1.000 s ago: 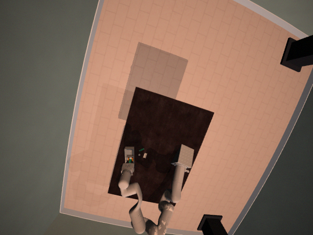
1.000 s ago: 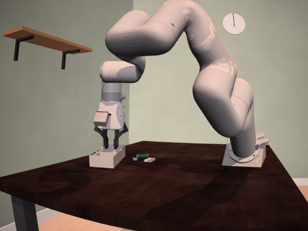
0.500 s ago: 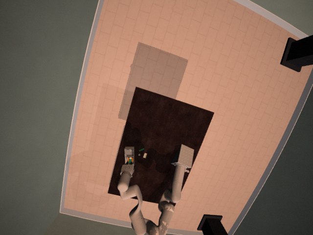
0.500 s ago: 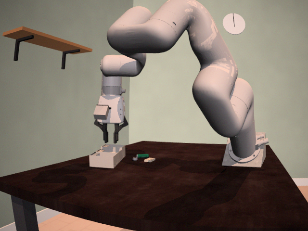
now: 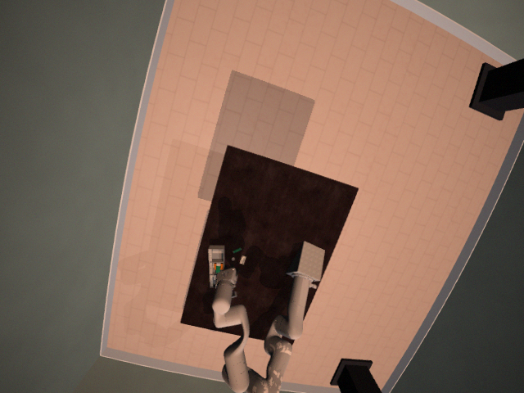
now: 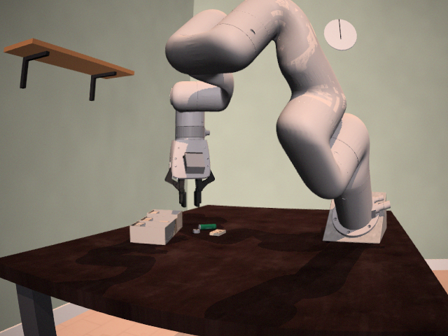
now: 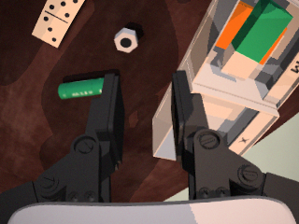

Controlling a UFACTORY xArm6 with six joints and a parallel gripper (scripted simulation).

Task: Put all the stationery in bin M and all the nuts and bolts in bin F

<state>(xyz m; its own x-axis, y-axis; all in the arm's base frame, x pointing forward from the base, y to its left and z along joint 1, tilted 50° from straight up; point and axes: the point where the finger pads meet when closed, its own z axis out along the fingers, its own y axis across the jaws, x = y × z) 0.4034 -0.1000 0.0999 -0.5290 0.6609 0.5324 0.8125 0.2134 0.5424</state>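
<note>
My gripper is now 9 cm above the steel nut, 1 cm to the left of it and 1 cm past it. Round my hand: green block: 7 cm below, 6 cm ahead, 4 cm to the left; orange block: 8 cm below, 6 cm ahead, 5 cm to the left; pale double bin: 7 cm below, 7 cm ahead, 5 cm to the left.
</note>
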